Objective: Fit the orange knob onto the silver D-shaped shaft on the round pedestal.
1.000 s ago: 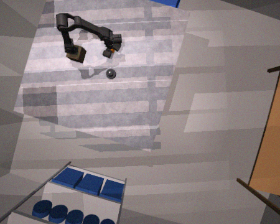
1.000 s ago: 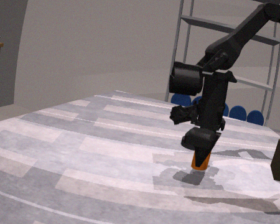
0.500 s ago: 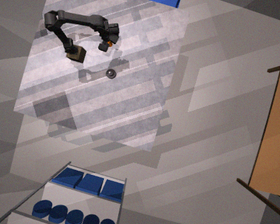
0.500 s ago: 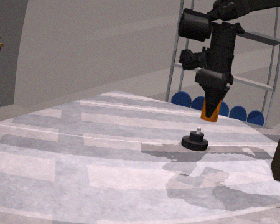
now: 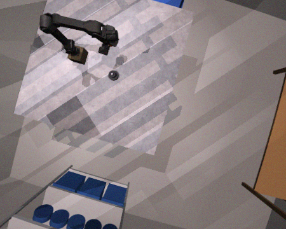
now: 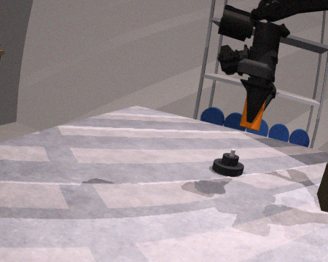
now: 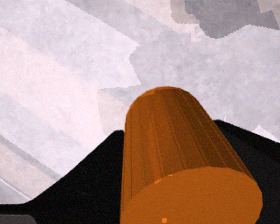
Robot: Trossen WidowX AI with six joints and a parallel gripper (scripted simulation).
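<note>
Now: gripper tip 3 cm below the orange knob and 1 cm to the left of it. The rest, counted from my gripper tip: round pedestal: 20 cm to the right, 14 cm below, 1 cm ahead.
</note>
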